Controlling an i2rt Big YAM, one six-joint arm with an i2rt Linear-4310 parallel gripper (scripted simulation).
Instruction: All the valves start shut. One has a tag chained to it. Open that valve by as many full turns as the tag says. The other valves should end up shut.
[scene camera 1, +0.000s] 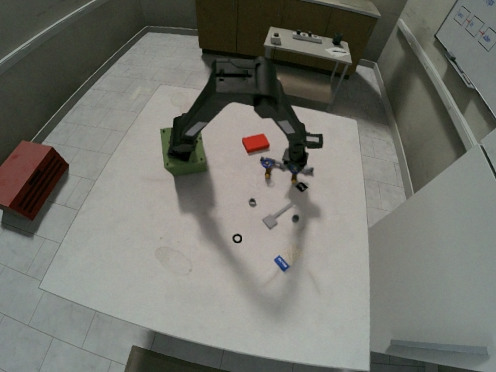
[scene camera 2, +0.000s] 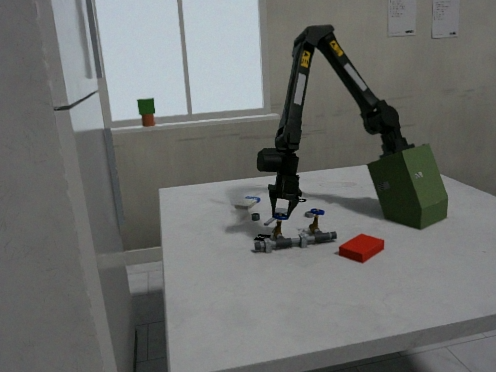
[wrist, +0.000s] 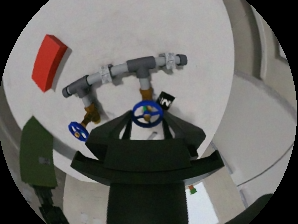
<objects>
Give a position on a red block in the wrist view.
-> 51, 51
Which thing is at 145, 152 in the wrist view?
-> My gripper.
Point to a red block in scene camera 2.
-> At 361, 248
</objects>
